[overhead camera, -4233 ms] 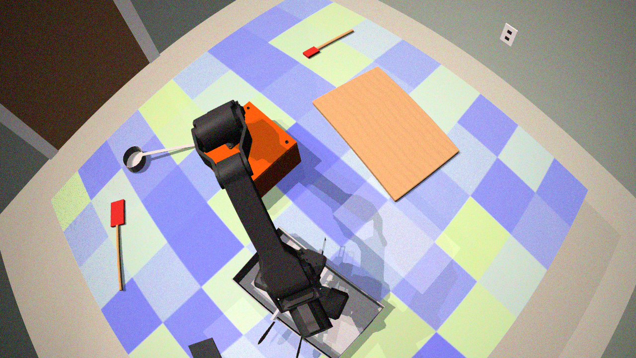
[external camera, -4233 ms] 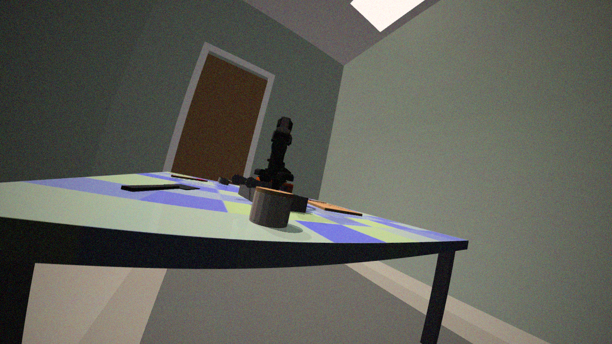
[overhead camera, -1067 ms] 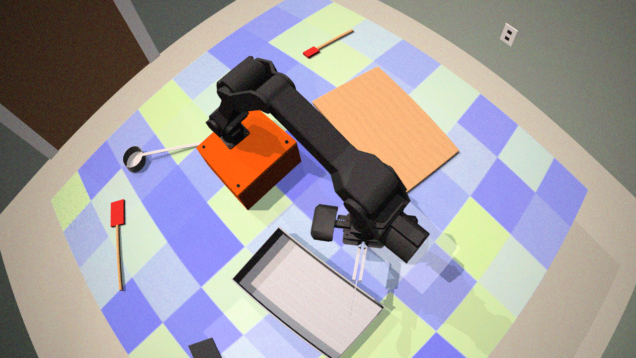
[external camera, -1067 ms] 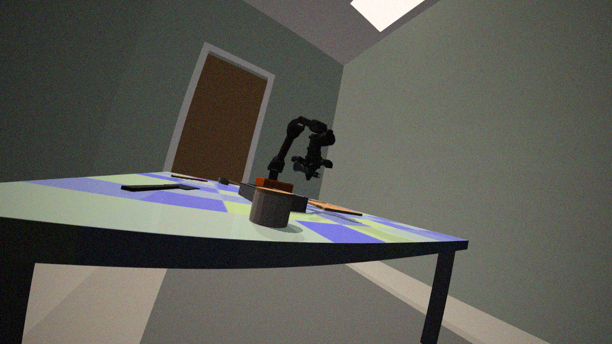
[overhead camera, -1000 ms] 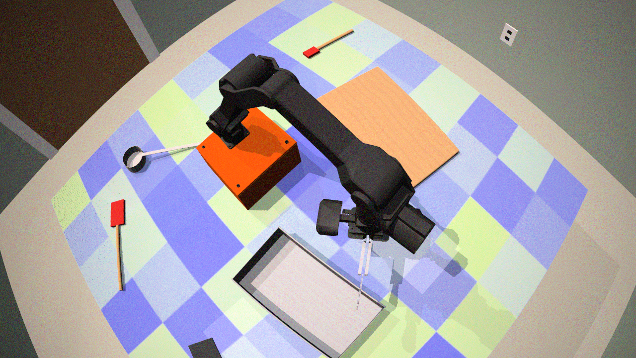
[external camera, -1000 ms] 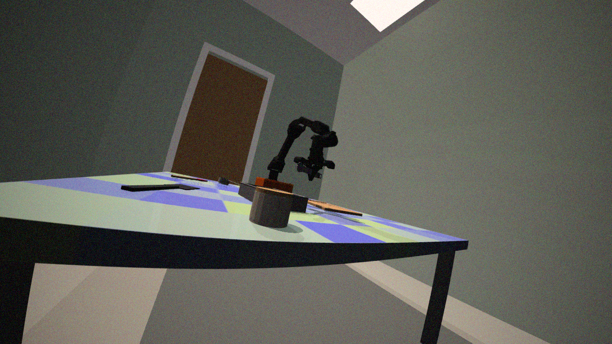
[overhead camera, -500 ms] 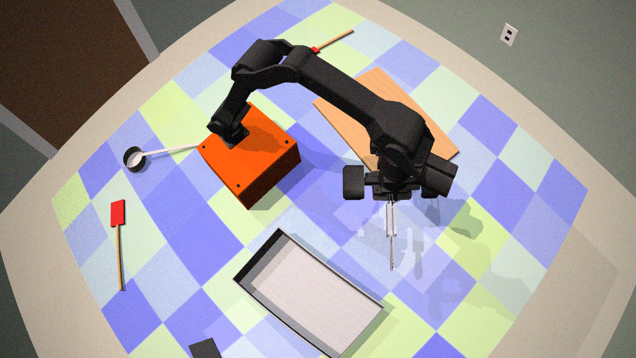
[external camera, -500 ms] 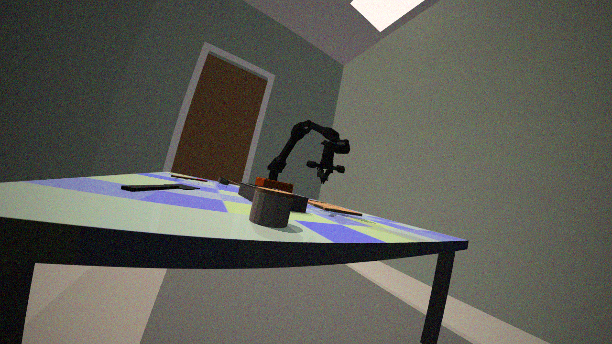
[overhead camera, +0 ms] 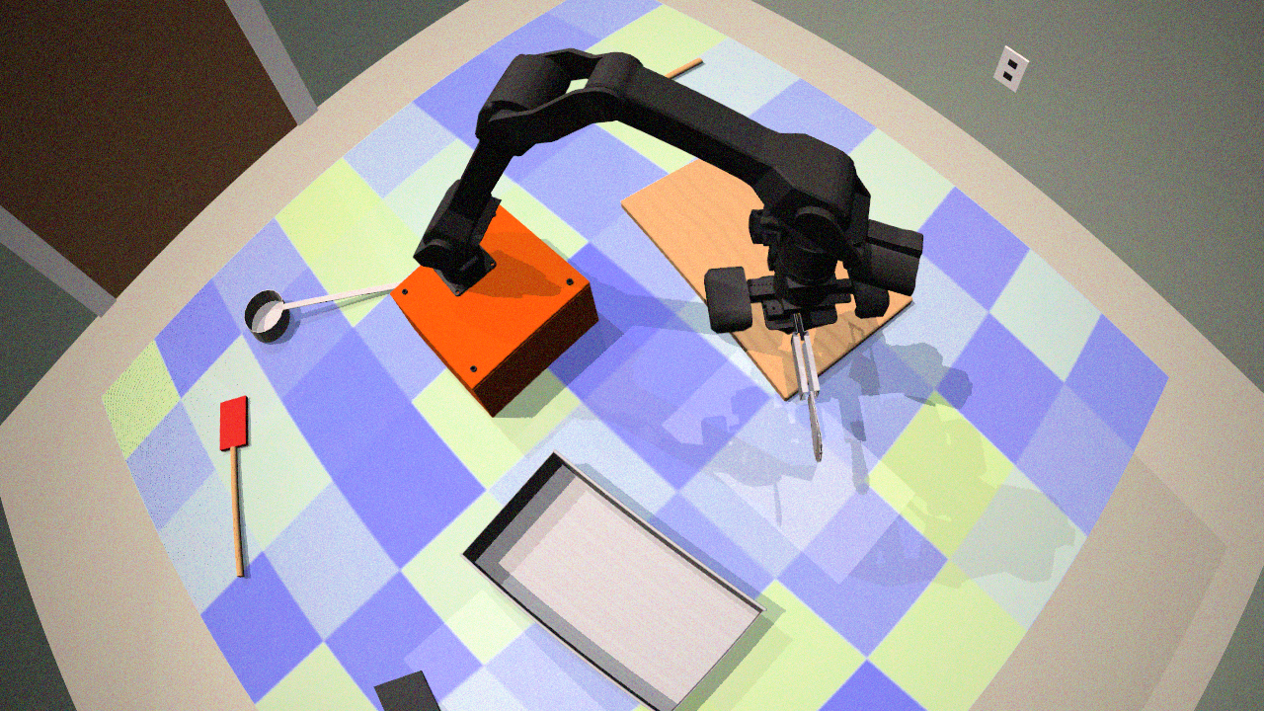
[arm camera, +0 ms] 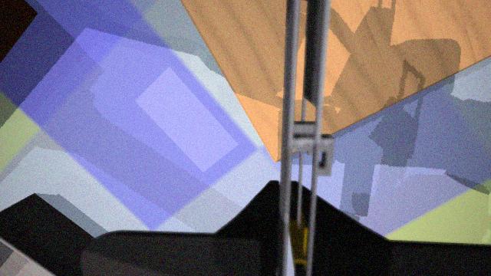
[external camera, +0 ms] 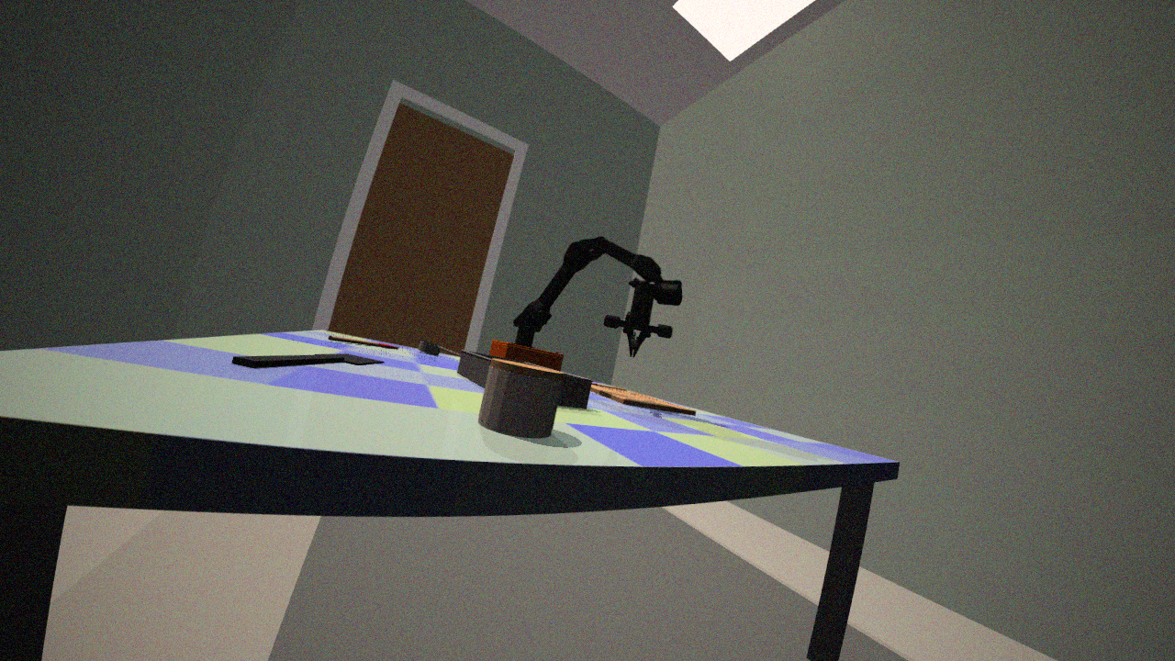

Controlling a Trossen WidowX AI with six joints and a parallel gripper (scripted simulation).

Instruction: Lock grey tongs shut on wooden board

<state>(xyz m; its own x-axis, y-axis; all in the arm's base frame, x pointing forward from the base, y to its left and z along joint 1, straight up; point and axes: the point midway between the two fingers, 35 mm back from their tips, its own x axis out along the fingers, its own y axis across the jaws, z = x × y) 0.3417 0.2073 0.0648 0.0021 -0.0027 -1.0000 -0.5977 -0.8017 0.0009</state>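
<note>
Now: gripper tip 13 cm past the wooden board, 12 cm to the right of it and 12 cm above it. Round my gripper tip: roasting tin (6 cm ahead, 33 cm to the right, 10 cm below); then yellow lock piece (4 cm above); then flat dark object (12 cm ahead, 66 cm to the right, 13 cm below).
</note>
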